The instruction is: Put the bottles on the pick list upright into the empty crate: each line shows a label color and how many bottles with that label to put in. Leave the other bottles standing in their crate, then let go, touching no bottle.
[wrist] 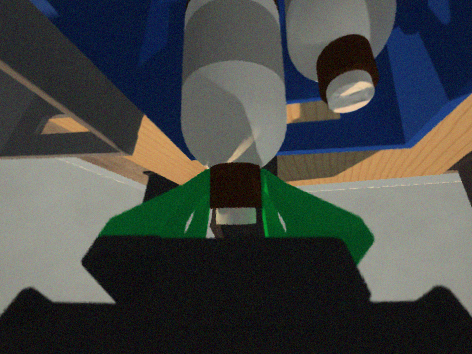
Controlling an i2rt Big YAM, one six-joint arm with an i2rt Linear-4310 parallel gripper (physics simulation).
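Places are measured from the arm's base along level axes (x ahead, y left, z up), in millimetres.
Pixels of known places: gripper, fingertip midpoint: (pixel 235 176).
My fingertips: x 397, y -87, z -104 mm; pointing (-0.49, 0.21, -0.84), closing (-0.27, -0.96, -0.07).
Ahead of a thing's pixels: the offset from my fingertips to its top centre. "spot": to the spot under its first point. Level surfaces: height alone.
My gripper (pixel 235 176) has green fingers and is shut on the dark brown neck of a bottle {dx +11, dy +1, dz +33 mm} (pixel 232 110). This bottle has a pale grey body with a darker grey band; its far end is cut off by the top of the view. A second bottle {dx +9, dy -75, dz -46 mm} (pixel 349 65) with a pale body, dark brown neck and whitish cap stands to the right, apart from the fingers. The blue crate {spot: dx -31, dy -80, dz -45 mm} (pixel 345 136) lies behind and below both bottles. Whether the held bottle touches the crate floor is hidden. The pick list does not show.
A dark grey crate {spot: dx +36, dy +111, dz -61 mm} (pixel 97 95) with a handle opening stands at the left, its wall close to the blue crate and the held bottle. A wooden surface {dz -209 mm} (pixel 435 131) shows around the crates. A light grey surface (pixel 415 220) lies nearer, at both sides of the gripper.
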